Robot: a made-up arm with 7 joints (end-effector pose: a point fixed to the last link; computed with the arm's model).
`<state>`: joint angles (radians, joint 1 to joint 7).
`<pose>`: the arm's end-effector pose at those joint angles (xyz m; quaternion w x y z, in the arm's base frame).
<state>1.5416 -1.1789 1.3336 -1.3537 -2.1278 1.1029 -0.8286</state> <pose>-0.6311 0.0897 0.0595 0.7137 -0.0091 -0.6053 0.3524</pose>
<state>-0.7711 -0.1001 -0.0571 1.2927 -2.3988 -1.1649 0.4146</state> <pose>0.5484 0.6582 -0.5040 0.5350 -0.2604 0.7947 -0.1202</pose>
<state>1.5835 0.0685 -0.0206 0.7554 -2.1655 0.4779 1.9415</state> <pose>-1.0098 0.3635 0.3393 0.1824 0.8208 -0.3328 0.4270</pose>
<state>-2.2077 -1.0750 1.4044 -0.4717 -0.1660 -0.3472 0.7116</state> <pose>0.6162 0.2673 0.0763 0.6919 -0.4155 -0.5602 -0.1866</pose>
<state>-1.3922 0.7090 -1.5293 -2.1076 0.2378 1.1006 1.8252</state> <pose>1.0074 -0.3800 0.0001 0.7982 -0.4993 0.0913 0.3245</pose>
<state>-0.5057 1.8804 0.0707 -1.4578 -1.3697 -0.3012 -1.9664</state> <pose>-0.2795 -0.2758 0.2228 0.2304 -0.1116 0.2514 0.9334</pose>
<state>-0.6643 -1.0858 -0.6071 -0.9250 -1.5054 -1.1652 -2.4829</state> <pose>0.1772 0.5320 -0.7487 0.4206 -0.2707 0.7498 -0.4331</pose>
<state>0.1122 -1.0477 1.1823 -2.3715 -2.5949 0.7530 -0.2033</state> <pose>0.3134 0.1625 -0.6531 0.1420 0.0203 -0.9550 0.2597</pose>
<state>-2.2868 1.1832 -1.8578 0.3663 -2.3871 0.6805 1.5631</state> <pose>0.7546 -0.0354 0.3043 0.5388 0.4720 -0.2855 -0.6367</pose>
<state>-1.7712 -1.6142 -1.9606 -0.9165 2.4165 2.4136 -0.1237</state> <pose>-0.0798 0.6006 -0.0054 0.0465 -0.5198 -0.0036 0.8530</pose>
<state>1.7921 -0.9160 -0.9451 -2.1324 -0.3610 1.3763 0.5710</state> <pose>-0.7855 0.6389 0.0418 0.5643 0.6600 0.3305 -0.3698</pose>
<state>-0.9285 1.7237 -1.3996 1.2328 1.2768 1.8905 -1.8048</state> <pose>0.2367 -0.1199 -0.2428 0.0790 0.1535 -0.0840 -0.9814</pose>
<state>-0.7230 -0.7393 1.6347 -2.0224 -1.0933 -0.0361 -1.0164</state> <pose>0.2470 -0.0880 -0.0620 0.1190 -0.3177 -0.2582 0.9046</pose>
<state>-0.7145 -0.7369 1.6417 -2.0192 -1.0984 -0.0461 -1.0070</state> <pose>0.2439 -0.0869 -0.0623 0.1201 -0.3215 -0.2493 0.9056</pose>
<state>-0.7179 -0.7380 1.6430 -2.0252 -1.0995 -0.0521 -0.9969</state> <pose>0.2470 -0.0869 -0.0591 0.1187 -0.3256 -0.2452 0.9054</pose>
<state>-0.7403 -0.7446 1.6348 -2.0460 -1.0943 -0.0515 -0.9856</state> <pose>0.2601 -0.0888 -0.0503 0.1134 -0.3301 -0.2489 0.9035</pose>
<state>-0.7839 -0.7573 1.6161 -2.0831 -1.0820 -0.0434 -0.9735</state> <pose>0.2839 -0.0922 -0.0343 0.1031 -0.3349 -0.2608 0.8995</pose>
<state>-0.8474 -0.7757 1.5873 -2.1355 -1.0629 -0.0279 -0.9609</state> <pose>0.3168 -0.0959 -0.0095 0.0869 -0.3399 -0.2793 0.8938</pose>
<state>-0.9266 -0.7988 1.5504 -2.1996 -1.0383 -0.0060 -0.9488</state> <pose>0.3552 -0.0982 0.0249 0.0646 -0.3446 -0.3014 0.8867</pose>
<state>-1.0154 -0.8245 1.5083 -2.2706 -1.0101 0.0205 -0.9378</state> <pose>0.3943 -0.0974 0.0687 0.0368 -0.3489 -0.3233 0.8788</pose>
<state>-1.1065 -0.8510 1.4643 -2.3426 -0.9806 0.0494 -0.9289</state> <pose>0.4290 -0.0928 0.1191 0.0056 -0.3526 -0.3422 0.8709</pose>
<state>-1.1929 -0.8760 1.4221 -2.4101 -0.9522 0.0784 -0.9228</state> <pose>0.4558 -0.0848 0.1716 0.0263 0.3555 0.3563 -0.8637</pose>
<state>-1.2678 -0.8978 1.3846 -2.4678 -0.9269 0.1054 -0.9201</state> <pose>0.4735 -0.0750 0.2201 0.0553 0.3573 0.3657 -0.8576</pose>
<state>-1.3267 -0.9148 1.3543 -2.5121 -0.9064 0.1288 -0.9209</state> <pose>0.4833 -0.0656 0.2597 0.0790 0.3576 0.3718 -0.8530</pose>
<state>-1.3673 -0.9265 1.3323 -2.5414 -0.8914 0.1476 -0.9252</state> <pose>0.4878 -0.0585 0.2871 0.0958 0.3562 0.3762 -0.8500</pose>
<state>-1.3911 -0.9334 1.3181 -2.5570 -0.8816 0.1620 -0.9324</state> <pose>0.4894 -0.0544 0.3025 0.1060 0.3530 0.3802 -0.8483</pose>
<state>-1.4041 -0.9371 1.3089 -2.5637 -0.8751 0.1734 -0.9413</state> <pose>0.4898 -0.0524 0.3100 0.1120 0.3487 0.3843 -0.8474</pose>
